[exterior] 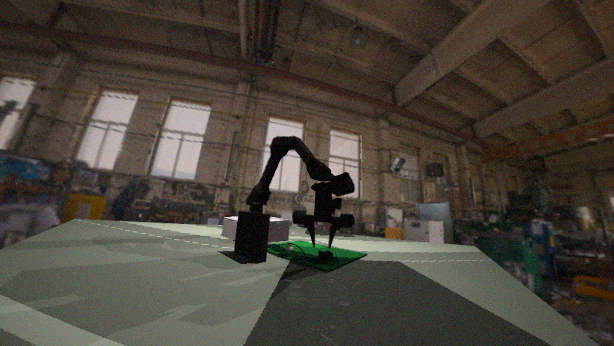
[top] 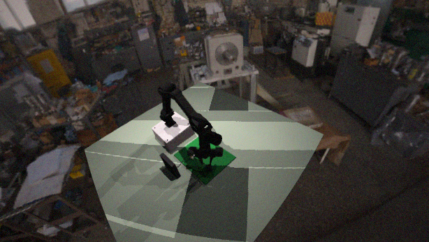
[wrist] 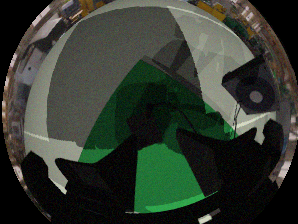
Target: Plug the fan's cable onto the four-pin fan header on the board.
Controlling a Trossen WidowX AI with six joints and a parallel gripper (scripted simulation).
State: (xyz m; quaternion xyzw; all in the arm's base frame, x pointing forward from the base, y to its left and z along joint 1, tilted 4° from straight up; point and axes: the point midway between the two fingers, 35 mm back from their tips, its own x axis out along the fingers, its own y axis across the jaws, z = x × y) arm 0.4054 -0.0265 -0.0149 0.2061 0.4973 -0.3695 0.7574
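Now: the dark plug 2 cm below my gripper tip and 1 cm ahead of it. From my gripper tip the other things lie so: green board 8 cm behind, 5 cm below, 4 cm to the left; then black fan 15 cm to the right, 13 cm behind, 3 cm above.
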